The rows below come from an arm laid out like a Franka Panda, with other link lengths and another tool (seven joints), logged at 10 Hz.
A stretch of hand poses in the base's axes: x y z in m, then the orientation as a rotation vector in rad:
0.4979 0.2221 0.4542 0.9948 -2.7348 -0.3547
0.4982 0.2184 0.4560 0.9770 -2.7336 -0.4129
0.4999 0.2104 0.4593 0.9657 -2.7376 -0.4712
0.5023 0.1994 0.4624 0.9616 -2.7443 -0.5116
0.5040 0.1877 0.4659 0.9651 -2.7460 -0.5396
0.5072 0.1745 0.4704 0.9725 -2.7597 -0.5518
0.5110 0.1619 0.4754 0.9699 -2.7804 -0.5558
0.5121 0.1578 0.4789 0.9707 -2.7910 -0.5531
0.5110 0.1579 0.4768 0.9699 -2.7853 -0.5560
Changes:
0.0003 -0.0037 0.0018 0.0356 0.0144 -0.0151
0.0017 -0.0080 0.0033 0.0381 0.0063 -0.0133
0.0024 -0.0110 0.0031 0.0278 -0.0012 -0.0085
0.0017 -0.0117 0.0035 0.0198 -0.0011 -0.0012
0.0032 -0.0132 0.0045 0.0116 -0.0142 -0.0021
0.0038 -0.0126 0.0050 0.0057 -0.0167 -0.0096
0.0011 -0.0041 0.0035 0.0000 -0.0097 -0.0033
-0.0011 0.0001 -0.0021 0.0009 0.0054 0.0015

